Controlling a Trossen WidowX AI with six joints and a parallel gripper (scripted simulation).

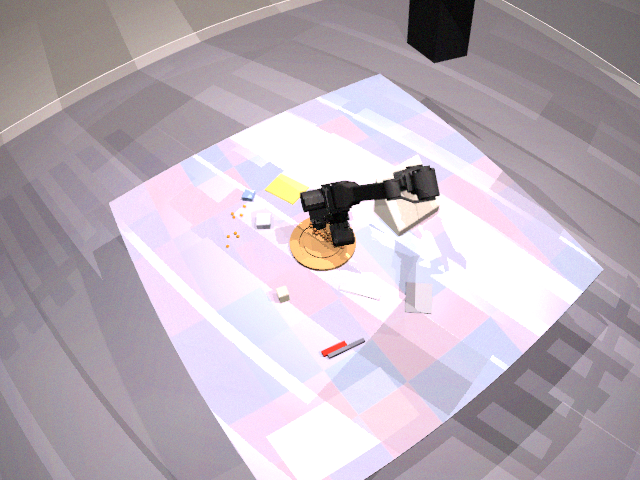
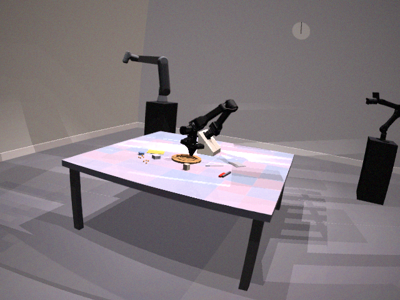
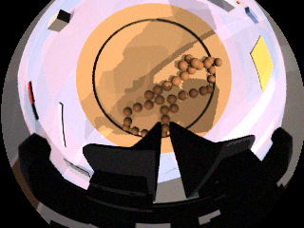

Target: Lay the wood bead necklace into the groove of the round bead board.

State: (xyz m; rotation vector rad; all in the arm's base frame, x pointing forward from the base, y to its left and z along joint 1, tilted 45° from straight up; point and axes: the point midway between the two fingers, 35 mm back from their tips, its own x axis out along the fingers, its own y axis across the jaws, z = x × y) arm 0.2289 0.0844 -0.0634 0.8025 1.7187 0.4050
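Right now the round bead board is 5 cm ahead of my gripper tip and 1 cm below it. Also, from my gripper tip: cream cube 24 cm ahead, 11 cm to the left; then white block 18 cm ahead, 16 cm to the right; then thin rod 20 cm to the left, 4 cm ahead, 1 cm below.
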